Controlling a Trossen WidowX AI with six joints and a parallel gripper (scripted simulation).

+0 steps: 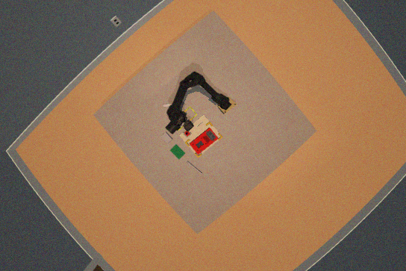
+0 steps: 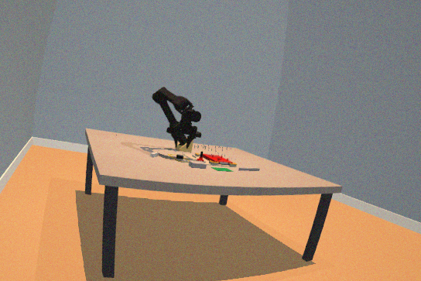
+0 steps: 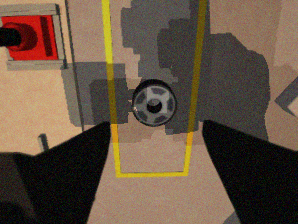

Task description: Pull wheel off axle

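Right now my gripper tip is 5 cm above the wheel. Also, from my gripper tip: axle (6 cm ahead, 10 cm to the left, 2 cm below); then thin dark rod (21 cm ahead, 33 cm to the left, 5 cm below); then green tile (22 cm ahead, 15 cm to the left, 6 cm below).
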